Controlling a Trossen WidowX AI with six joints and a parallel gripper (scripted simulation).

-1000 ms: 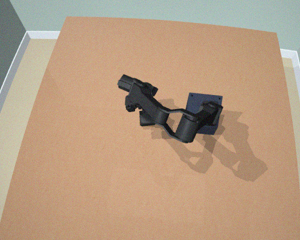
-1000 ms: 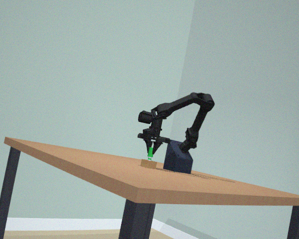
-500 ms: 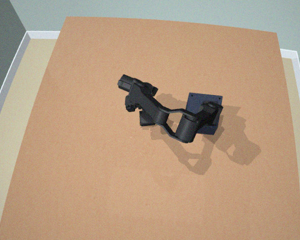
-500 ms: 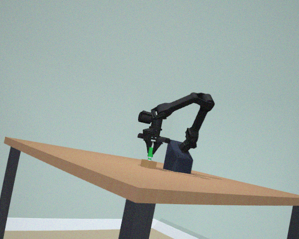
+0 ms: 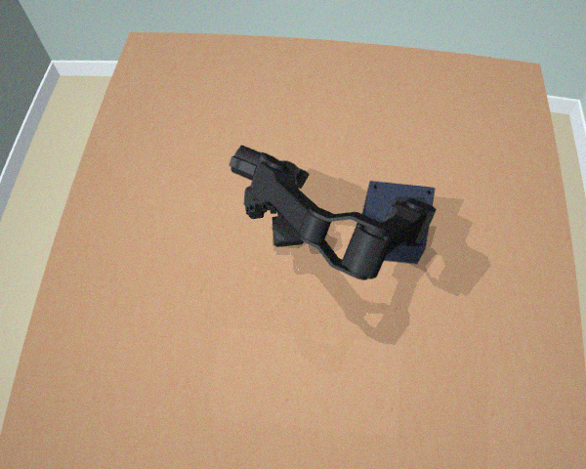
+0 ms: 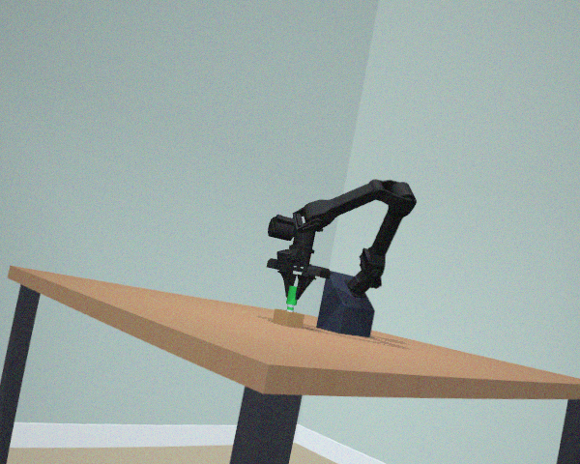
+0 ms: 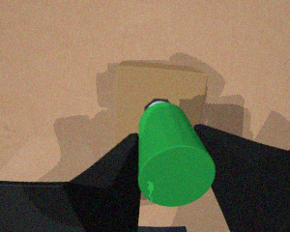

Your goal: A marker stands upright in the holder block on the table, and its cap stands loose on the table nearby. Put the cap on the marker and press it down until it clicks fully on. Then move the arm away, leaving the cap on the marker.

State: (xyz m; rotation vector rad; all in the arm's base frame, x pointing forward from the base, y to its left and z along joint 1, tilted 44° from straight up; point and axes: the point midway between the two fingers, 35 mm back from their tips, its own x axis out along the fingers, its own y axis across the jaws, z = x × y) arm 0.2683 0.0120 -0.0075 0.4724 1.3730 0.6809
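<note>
My gripper tip is 1 cm below the green cap. From my gripper tip the other things lie so: holder block (6 cm below).
</note>
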